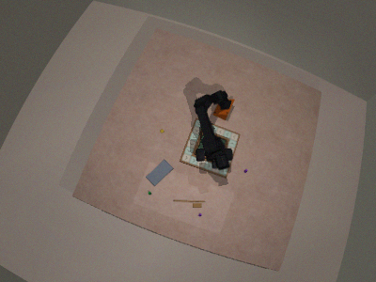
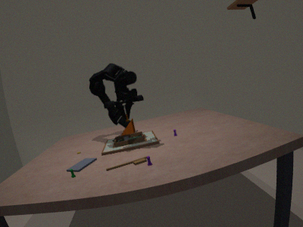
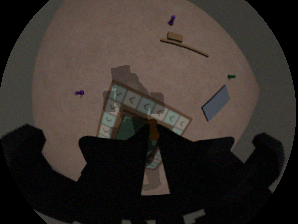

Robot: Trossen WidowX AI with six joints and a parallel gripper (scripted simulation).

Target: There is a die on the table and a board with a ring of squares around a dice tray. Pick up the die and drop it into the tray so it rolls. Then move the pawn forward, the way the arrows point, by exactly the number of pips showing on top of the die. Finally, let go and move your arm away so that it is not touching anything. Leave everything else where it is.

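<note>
My gripper tip is 140 mm above the green dice tray, 110 mm past it and 20 mm to the left of it. Round my gripper tip: orange pawn 10 mm above; pale die 120 mm below, 110 mm behind, 30 mm to the right; yellow piece 320 mm to the right, 140 mm below, 110 mm behind.
</note>
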